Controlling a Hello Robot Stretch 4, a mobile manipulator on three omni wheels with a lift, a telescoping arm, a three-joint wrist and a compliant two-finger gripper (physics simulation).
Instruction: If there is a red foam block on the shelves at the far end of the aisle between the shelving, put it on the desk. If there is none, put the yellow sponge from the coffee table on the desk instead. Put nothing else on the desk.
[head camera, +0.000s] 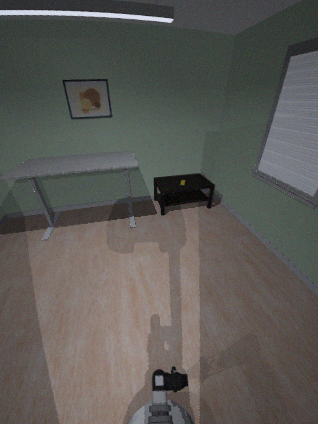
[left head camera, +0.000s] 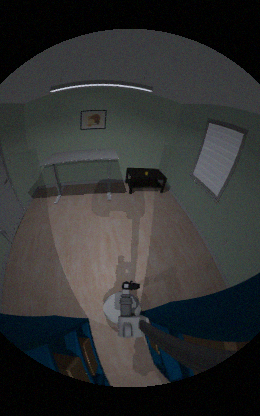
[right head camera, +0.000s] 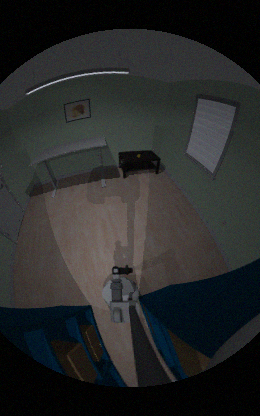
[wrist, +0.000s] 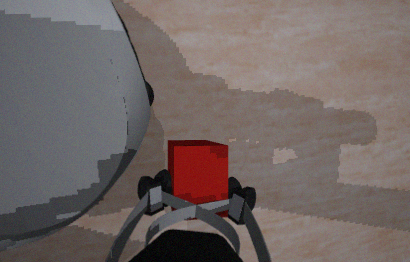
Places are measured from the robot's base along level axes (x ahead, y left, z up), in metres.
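Pixels of known places: gripper, fingertip midpoint: (wrist: 197, 188).
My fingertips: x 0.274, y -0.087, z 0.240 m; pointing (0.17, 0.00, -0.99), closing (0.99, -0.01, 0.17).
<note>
Behind a point stands the place of what it marks.
A red foam block (wrist: 200, 172) {y -0.062, x 0.267, z 0.293 m} is held upright between the two fingertips in the wrist view. My gripper (wrist: 197, 188) {y -0.087, x 0.274, z 0.240 m} is shut on it, above the floor beside the robot's pale round base. In the head views the block does not show. The desk (head camera: 82, 163) {y 0.893, x 2.111, z 0.923 m} (left head camera: 85, 157) {y 0.760, x 1.948, z 0.923 m} (right head camera: 75, 149) {y 0.700, x 1.887, z 0.922 m} has a pale top on grey legs and stands against the far wall, on the left. The yellow sponge (head camera: 183, 182) {y -0.468, x 2.500, z 0.465 m} (left head camera: 146, 173) {y -0.469, x 2.500, z 0.450 m} (right head camera: 139, 156) {y -0.487, x 2.489, z 0.439 m} lies on the black coffee table (head camera: 197, 181) {y -0.732, x 2.629, z 0.423 m} (left head camera: 157, 175) {y -0.757, x 2.534, z 0.423 m} (right head camera: 150, 157) {y -0.750, x 2.491, z 0.423 m}, to the right of the desk.
Blue shelving (left head camera: 45, 327) {y 0.512, x -0.222, z 0.758 m} (right head camera: 40, 320) {y 0.420, x -0.203, z 0.931 m} with brown boxes (left head camera: 70, 367) (right head camera: 80, 357) stands on both sides at the bottom of the left and right head views. A framed picture (head camera: 90, 99) {y 0.822, x 2.656, z 1.619 m} hangs above the desk. A window (head camera: 295, 125) {y -1.419, x 1.783, z 1.393 m} is in the right wall. Wood floor (head camera: 95, 280) {y 0.653, x 1.115, z -0.027 m} lies between the robot and the desk.
</note>
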